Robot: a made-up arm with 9 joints. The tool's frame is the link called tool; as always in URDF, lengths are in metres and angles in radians. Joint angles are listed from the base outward.
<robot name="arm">
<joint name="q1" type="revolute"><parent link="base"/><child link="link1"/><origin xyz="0 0 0.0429" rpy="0 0 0"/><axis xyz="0 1 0"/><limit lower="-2.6" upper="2.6"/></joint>
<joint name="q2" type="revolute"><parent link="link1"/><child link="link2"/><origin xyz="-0.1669 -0.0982 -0.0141" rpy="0 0 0"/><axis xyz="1 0 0"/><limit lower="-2.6" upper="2.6"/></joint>
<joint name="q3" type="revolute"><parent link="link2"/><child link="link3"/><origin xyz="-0.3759 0.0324 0.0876" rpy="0 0 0"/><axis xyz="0 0 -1"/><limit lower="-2.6" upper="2.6"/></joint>
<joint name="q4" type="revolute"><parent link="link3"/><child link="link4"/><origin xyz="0.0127 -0.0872 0.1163" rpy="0 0 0"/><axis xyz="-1 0 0"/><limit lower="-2.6" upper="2.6"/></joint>
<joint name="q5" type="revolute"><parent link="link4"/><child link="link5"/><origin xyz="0.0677 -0.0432 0.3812" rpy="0 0 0"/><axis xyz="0 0 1"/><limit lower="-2.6" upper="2.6"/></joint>
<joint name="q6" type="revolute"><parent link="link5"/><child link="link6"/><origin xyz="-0.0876 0.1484 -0.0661" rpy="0 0 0"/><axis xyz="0 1 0"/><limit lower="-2.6" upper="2.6"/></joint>
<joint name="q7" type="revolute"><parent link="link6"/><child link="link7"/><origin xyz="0.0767 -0.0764 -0.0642" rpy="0 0 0"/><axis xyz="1 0 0"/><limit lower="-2.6" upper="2.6"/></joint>
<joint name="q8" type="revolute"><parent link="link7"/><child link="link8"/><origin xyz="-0.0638 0.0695 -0.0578" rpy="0 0 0"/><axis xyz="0 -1 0"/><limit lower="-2.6" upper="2.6"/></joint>
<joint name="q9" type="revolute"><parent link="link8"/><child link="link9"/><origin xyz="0.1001 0.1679 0.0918" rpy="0 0 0"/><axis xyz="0 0 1"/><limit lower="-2.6" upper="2.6"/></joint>
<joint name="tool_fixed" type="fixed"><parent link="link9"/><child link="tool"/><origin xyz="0.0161 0.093 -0.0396" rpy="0 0 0"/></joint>
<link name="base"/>
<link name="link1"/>
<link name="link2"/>
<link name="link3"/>
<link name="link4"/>
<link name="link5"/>
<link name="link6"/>
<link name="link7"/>
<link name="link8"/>
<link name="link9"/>
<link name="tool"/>
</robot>
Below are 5 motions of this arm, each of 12 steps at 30 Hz.
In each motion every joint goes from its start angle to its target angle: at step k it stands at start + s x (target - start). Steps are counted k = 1, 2, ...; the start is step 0. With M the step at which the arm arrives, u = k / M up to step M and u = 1 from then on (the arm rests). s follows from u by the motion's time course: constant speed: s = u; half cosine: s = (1 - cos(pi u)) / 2; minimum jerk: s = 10 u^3 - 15 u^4 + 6 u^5.
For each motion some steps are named. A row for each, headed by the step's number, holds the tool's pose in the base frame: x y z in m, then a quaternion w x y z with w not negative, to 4 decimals.
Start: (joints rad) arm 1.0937 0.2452 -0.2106 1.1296 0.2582 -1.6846 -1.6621 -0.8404 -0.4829
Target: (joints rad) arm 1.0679 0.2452 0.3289 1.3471 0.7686 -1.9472 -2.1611 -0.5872 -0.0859
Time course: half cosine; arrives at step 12
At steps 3, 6, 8, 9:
3: 0.3745 0.2131 0.5228 0.7464 -0.5033 -0.3379 -0.2745
6: 0.3660 0.1987 0.4642 0.7211 -0.5756 -0.3328 -0.1945
8: 0.3596 0.1763 0.4187 0.6972 -0.6299 -0.3120 -0.1408
9: 0.3565 0.1637 0.3993 0.6857 -0.6528 -0.2992 -0.1193

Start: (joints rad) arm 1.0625 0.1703 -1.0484 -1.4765 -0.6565 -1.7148 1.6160 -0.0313 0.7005
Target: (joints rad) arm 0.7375 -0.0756 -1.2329 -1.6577 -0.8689 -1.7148 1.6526 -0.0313 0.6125
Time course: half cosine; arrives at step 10
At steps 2, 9, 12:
2: 0.2062 -0.4628 0.4622 0.5074 0.6909 -0.4025 -0.3212
9: 0.1869 -0.2915 0.4621 0.5459 0.7599 -0.2804 -0.2143
12: 0.1857 -0.2863 0.4618 0.5476 0.7608 -0.2770 -0.2111

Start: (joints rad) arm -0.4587 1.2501 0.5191 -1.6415 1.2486 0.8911 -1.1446 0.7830 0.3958
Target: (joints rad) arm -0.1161 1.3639 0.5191 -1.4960 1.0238 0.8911 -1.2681 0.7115 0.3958
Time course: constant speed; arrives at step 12
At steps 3, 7, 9, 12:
3: -0.7824 -0.0164 -0.2633 0.4514 0.1825 -0.8726 -0.0397
7: -0.8228 -0.0375 -0.1695 0.5274 0.2044 -0.8241 -0.0301
9: -0.8381 -0.0480 -0.1208 0.5633 0.2157 -0.7972 -0.0257
12: -0.8547 -0.0639 -0.0461 0.6143 0.2330 -0.7536 -0.0197

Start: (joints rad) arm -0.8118 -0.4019 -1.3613 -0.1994 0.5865 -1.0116 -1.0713 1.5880 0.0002
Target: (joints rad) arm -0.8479 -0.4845 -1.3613 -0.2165 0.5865 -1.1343 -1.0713 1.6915 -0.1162
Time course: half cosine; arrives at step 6
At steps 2, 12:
2: -0.6718 0.1761 -0.2815 0.1664 -0.2423 0.8107 -0.5063
12: -0.6610 0.2101 -0.3007 0.1779 -0.2925 0.8029 -0.4881

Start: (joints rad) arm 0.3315 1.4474 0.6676 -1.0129 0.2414 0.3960 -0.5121 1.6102 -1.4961
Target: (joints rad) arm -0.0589 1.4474 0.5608 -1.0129 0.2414 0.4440 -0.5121 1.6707 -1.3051
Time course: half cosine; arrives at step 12
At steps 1, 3, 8, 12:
1: -0.7296 -0.6582 0.3187 0.1231 -0.4896 -0.0433 0.8621
3: -0.7435 -0.6593 0.2809 0.1114 -0.5186 -0.0402 0.8468
8: -0.7819 -0.6638 0.0966 0.0622 -0.6452 -0.0166 0.7613
12: -0.7848 -0.6653 0.0181 0.0448 -0.6929 -0.0029 0.7197

